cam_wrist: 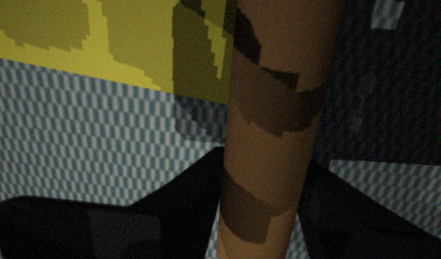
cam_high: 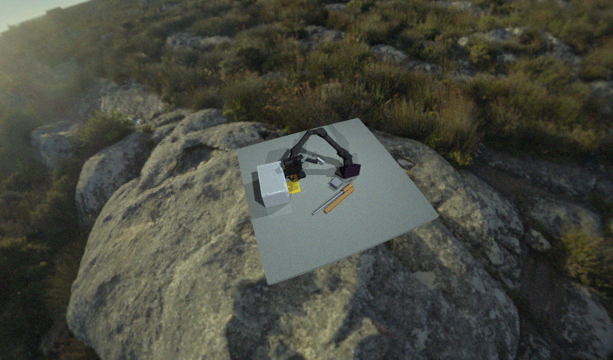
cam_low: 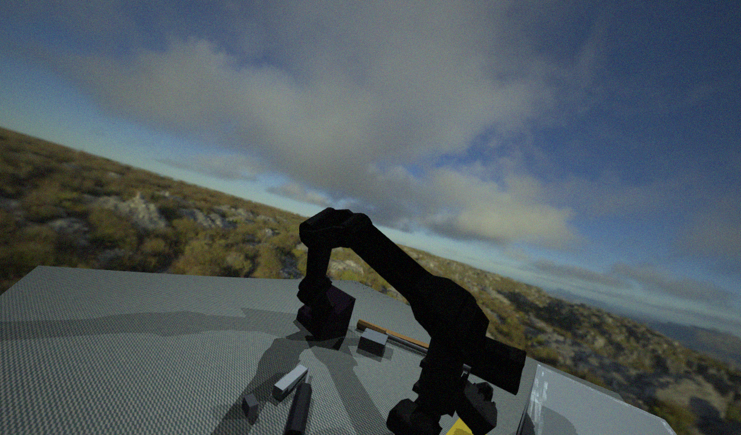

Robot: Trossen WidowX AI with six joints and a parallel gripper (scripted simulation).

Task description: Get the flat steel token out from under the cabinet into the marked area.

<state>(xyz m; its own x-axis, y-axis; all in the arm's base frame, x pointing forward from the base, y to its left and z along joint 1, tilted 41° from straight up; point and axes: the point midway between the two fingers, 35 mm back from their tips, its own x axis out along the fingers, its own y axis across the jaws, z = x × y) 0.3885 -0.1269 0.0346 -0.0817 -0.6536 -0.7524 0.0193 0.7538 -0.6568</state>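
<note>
My gripper tip is 230 mm past the grey bar and 80 mm to the left of it. From my gripper tip the other things lie so: grey block: 240 mm behind, 200 mm to the left, 10 mm above; then small grey cube: 220 mm behind, 170 mm to the right; then wooden stick: 350 mm to the left, 190 mm behind.
</note>
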